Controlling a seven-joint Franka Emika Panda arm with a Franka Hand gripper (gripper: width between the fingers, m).
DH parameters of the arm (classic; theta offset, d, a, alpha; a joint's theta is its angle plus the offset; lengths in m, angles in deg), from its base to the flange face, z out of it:
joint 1: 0 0.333 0 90
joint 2: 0 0 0 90
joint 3: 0 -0.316 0.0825 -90
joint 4: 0 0 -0.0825 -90
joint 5: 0 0.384 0 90
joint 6: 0 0 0.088 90
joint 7: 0 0.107 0 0
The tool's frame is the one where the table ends.
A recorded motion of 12 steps. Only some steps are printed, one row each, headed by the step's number.
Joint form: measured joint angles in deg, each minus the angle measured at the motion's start. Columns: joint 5, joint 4, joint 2, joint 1, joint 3, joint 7, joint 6.
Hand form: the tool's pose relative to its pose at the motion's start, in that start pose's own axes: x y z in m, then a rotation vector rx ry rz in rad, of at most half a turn. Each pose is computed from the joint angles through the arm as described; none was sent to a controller.
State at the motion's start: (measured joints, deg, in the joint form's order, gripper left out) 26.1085 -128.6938 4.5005 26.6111 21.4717 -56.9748 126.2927
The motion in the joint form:
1: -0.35 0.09 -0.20 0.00 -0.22 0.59 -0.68
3: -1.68 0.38 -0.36 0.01 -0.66 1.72 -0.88
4: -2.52 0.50 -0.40 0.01 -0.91 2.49 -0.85
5: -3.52 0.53 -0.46 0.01 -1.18 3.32 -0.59
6: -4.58 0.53 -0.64 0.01 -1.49 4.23 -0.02
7: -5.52 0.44 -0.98 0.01 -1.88 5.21 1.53
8: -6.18 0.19 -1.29 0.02 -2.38 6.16 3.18
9: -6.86 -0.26 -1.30 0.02 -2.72 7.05 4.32
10: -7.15 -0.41 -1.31 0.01 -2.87 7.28 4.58
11: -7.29 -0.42 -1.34 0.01 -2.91 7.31 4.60
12: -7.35 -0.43 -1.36 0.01 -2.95 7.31 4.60
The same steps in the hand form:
1: 0.0005 -0.0018 0.0027 0.0082 -0.0137 0.0037
3: 0.0033 -0.0039 0.0037 0.0000 -0.0323 0.0016
4: 0.0048 -0.0050 0.0039 -0.0075 -0.0420 0.0018
5: 0.0061 -0.0058 0.0047 -0.0185 -0.0526 0.0017
6: 0.0076 -0.0062 0.0062 -0.0334 -0.0627 0.0021
7: 0.0101 -0.0056 0.0085 -0.0588 -0.0645 0.0041
8: 0.0126 -0.0062 0.0119 -0.0810 -0.0635 0.0066
9: 0.0130 -0.0073 0.0144 -0.0964 -0.0648 0.0104
10: 0.0130 -0.0080 0.0155 -0.1003 -0.0675 0.0095
11: 0.0131 -0.0081 0.0160 -0.1013 -0.0695 0.0079
12: 0.0132 -0.0084 0.0163 -0.1014 -0.0707 0.0068

